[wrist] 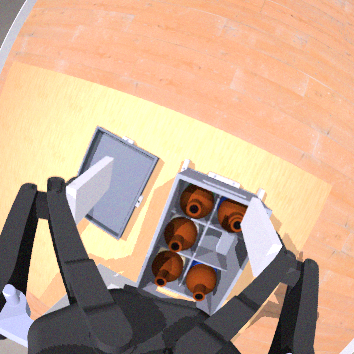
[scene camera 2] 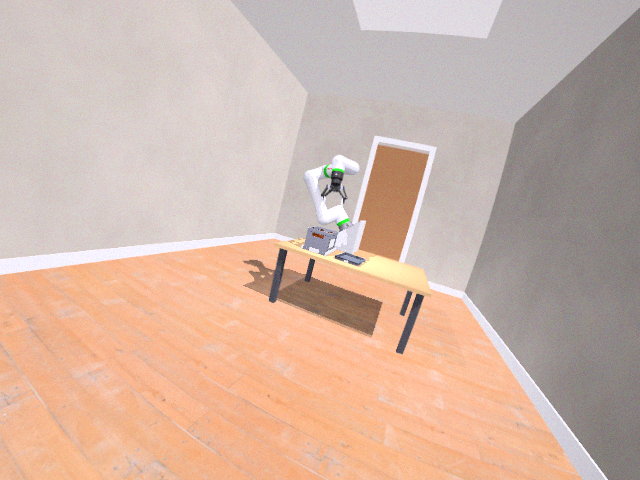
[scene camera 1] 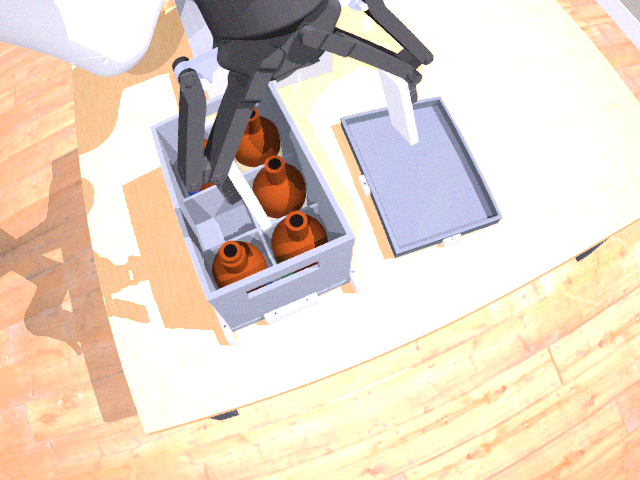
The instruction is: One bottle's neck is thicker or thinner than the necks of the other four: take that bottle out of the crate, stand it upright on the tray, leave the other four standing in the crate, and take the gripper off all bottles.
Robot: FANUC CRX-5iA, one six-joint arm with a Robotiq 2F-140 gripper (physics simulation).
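Places are measured from the arm's base along level axes (x right, y back, z down), in centimetres.
Pixels of known places: gripper, fingertip midpoint: point(wrist: 178, 192) point(scene camera 2: 332, 207) point(scene camera 1: 335, 171); arm's base, origin of the base link: point(scene camera 2: 346, 229).
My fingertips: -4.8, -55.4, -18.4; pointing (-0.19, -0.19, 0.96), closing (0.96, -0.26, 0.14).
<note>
For each thing: its top centre in the pictures, then the offset to it from my fingertips, as dx, dy, dz. "*": a spot on its surface instead. Level surfaces: height alone.
- grey six-compartment crate, middle of its top: point(scene camera 1: 238, 173) point(wrist: 196, 258) point(scene camera 2: 324, 229) +8.5, +13.5, +19.8
- front-left bottle, middle of its top: point(scene camera 1: 230, 250) point(wrist: 237, 224) +11.4, +4.2, +21.1
- front-right bottle, middle of its top: point(scene camera 1: 296, 220) point(wrist: 193, 208) +2.9, +5.9, +21.1
- middle-right bottle, middle of its top: point(scene camera 1: 274, 163) point(wrist: 174, 246) +3.8, +14.3, +21.1
- back-right bottle, middle of its top: point(scene camera 1: 249, 113) point(wrist: 160, 281) +5.6, +23.3, +21.1
- back-left bottle, middle of its top: point(wrist: 198, 296) +14.2, +21.8, +21.1
- grey tray, surface spot: point(scene camera 1: 429, 196) * -19.1, +11.8, +36.8
- wooden table, its level: dz +37.4
A grey six-compartment crate point(scene camera 1: 330, 263) point(scene camera 2: 316, 244) point(wrist: 161, 226) holds five upright orange-brown bottles; its middle-left compartment is empty in scene camera 1. The front-left bottle point(scene camera 1: 240, 268) point(wrist: 228, 212) has a neck that looks thicker below its lip. The front-right bottle point(scene camera 1: 310, 242) point(wrist: 196, 196), middle-right bottle point(scene camera 1: 281, 193) point(wrist: 181, 231) and back-right bottle point(scene camera 1: 263, 144) point(wrist: 167, 265) have slimmer necks. The back-left bottle point(wrist: 201, 277) is mostly hidden by a finger in scene camera 1. The grey tray point(scene camera 1: 429, 196) point(wrist: 122, 182) bears no bottle. My gripper point(scene camera 1: 339, 184) point(scene camera 2: 333, 200) point(wrist: 178, 192) is open and empty, high above crate and tray.
The crate and tray stand side by side on a wooden table point(scene camera 1: 439, 273) point(scene camera 2: 392, 271) point(wrist: 55, 115), with a gap between them. Crate walls and dividers surround the bottles. A white upright panel point(scene camera 2: 356, 236) stands behind them near the arm's base.
</note>
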